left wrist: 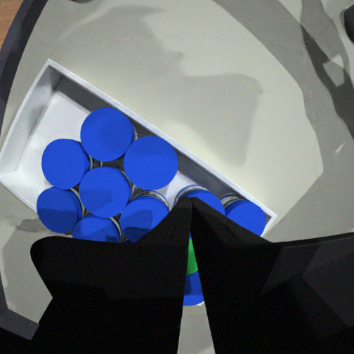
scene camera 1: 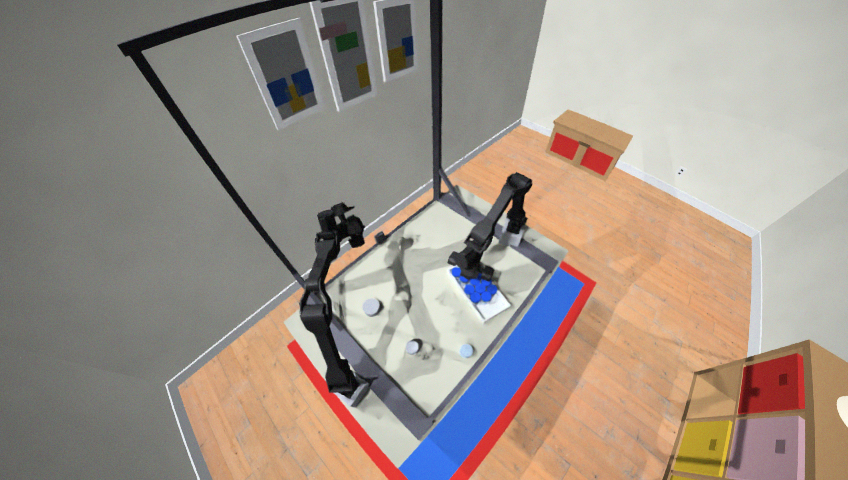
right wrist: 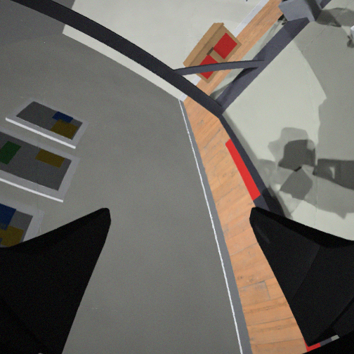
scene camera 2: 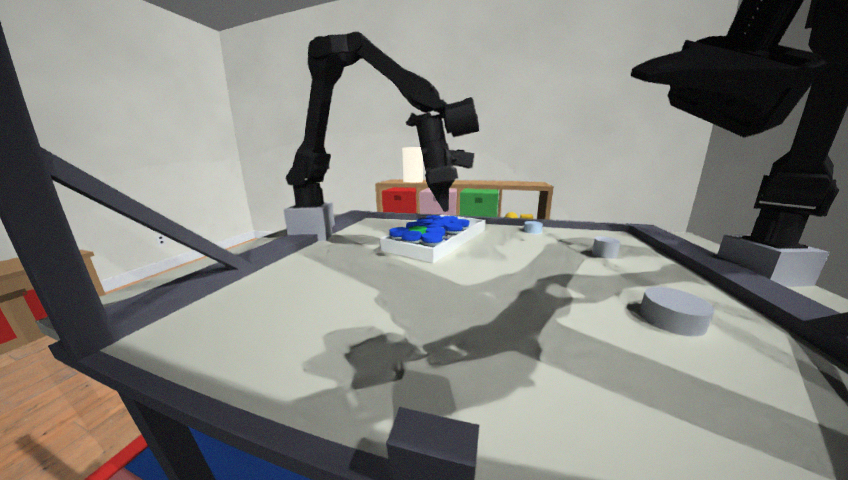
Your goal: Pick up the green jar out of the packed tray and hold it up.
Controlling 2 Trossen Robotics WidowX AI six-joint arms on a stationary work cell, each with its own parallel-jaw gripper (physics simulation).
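Places are measured from the left arm's base along level axes (x ahead, y left, z up), in centimetres.
Where they show: left gripper, fingertip midpoint: (scene camera 1: 466, 278) (scene camera 2: 446, 211); right gripper, fingertip midpoint: (scene camera 1: 359, 216); left arm's base, origin of the base link: (scene camera 1: 513, 228) (scene camera 2: 309, 205); right arm's base, origin of the base link: (scene camera 1: 348, 386) (scene camera 2: 773, 242).
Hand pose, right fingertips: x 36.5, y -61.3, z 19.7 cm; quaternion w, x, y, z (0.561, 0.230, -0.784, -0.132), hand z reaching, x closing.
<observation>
Things, the pixels of their top centre, and the offset from my right fingertips.
- wide grey disc, middle of its top: (scene camera 2: 678, 299) (scene camera 1: 370, 306) dx +25.1, dy +14.7, dz -25.4 cm
- smaller grey cylinder, middle of its top: (scene camera 2: 607, 239) (scene camera 1: 411, 346) dx +33.6, dy +38.6, dz -24.9 cm
- light-blue cylinder, middle of its top: (scene camera 2: 533, 223) (scene camera 1: 466, 350) dx +26.3, dy +58.7, dz -26.0 cm
- dark block, middle of its top: (scene camera 2: 434, 429) (scene camera 1: 379, 234) dx -9.2, dy -0.1, dz -22.7 cm
The green jar shows its green lid (scene camera 2: 418, 229) (left wrist: 192, 257) among several blue-lidded jars (scene camera 1: 479, 289) (scene camera 2: 433, 236) (left wrist: 107, 134) in the white tray (scene camera 1: 495, 310) (scene camera 2: 406, 248) (left wrist: 60, 115). In the left wrist view the lid shows through the narrow gap between the fingers, which hide its sides; I cannot make it out in scene camera 1. My left gripper (scene camera 2: 445, 208) (left wrist: 188, 203) is shut and empty, pointing down with its tips above the jars, beyond the green lid in scene camera 2. My right gripper (right wrist: 181, 215) is open and empty, raised away from the tray.
A wide grey disc (scene camera 1: 372, 306) (scene camera 2: 677, 310), a smaller grey cylinder (scene camera 1: 412, 346) (scene camera 2: 605, 246) and a light-blue cylinder (scene camera 1: 466, 350) (scene camera 2: 532, 227) stand on the table apart from the tray. A dark block (scene camera 2: 433, 443) sits at the table edge nearest scene camera 2.
</observation>
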